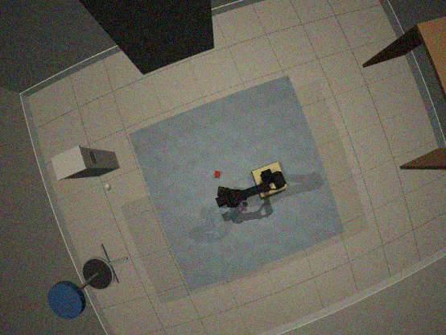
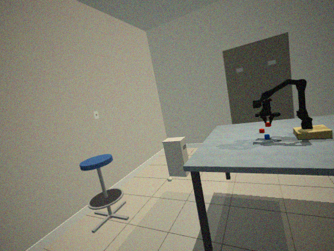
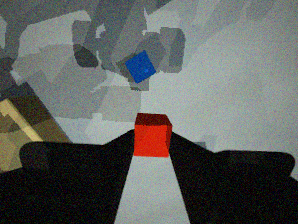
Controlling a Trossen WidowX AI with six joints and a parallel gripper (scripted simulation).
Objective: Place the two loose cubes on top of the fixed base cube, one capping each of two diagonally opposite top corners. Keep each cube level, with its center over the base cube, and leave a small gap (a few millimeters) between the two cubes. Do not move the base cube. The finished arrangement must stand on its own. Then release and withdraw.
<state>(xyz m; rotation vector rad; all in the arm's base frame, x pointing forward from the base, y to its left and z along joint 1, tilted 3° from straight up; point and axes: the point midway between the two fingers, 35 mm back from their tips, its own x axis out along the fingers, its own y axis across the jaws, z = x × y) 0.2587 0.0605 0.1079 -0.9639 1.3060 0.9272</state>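
Now: gripper tip 9 cm above the blue cube, 7 cm to the right of it and 1 cm short of it.
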